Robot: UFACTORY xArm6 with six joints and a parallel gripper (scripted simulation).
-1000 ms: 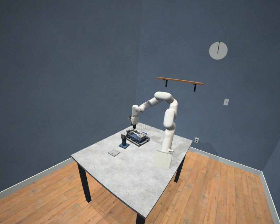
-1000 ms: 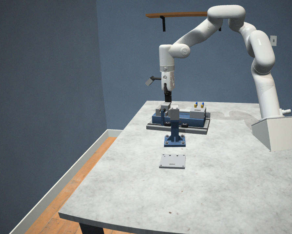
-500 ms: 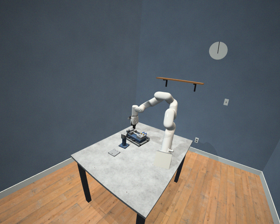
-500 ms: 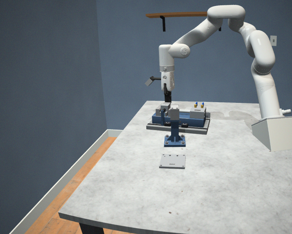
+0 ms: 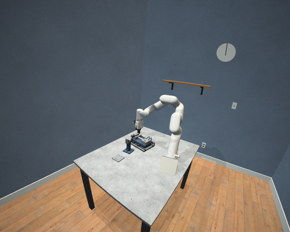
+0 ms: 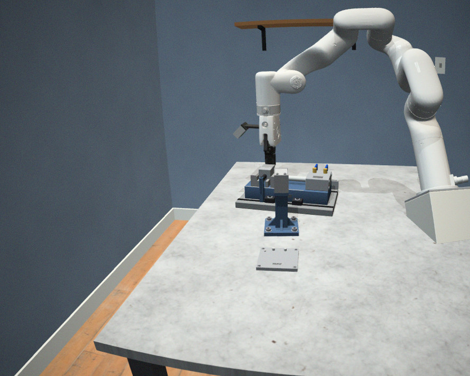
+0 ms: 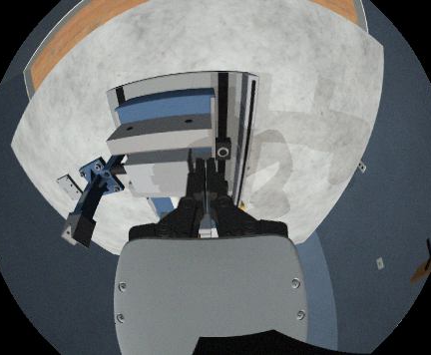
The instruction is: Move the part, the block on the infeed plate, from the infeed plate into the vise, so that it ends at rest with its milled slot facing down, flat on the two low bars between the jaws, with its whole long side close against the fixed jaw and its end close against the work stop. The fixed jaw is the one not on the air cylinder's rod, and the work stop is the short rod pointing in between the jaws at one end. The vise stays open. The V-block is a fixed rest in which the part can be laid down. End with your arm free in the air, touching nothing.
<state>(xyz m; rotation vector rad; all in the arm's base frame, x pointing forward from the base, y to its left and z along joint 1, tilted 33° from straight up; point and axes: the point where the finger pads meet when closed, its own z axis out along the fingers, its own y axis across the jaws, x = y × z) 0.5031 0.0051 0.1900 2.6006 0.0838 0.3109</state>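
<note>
Right now my hand is 40 mm to the right of the part and 30 mm above it. Round my hand: fixed jaw 40 mm to the left, 40 mm below, 30 mm ahead; then cylinder rod 90 mm behind, 40 mm to the left, 40 mm below; then work stop 90 mm to the left, 30 mm below.
</note>
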